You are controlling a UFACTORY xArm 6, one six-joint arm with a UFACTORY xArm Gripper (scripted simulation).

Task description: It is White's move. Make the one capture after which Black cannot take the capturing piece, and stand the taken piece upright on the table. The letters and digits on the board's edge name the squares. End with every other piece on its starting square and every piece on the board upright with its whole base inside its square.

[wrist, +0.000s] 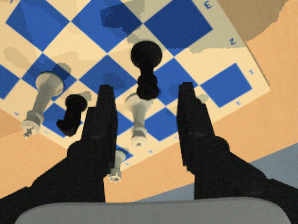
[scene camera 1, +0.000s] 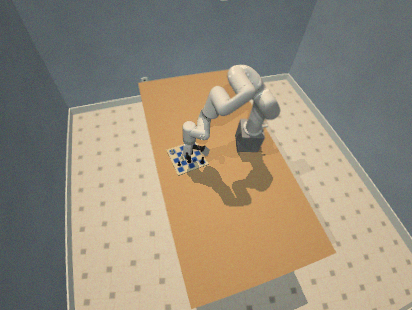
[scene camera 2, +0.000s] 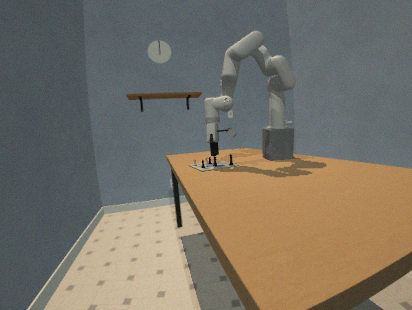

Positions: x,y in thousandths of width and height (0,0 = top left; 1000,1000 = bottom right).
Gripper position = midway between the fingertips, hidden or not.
In view: my gripper (wrist: 492,453), a chessboard (wrist: 287,230) and a white piece (wrist: 166,377).
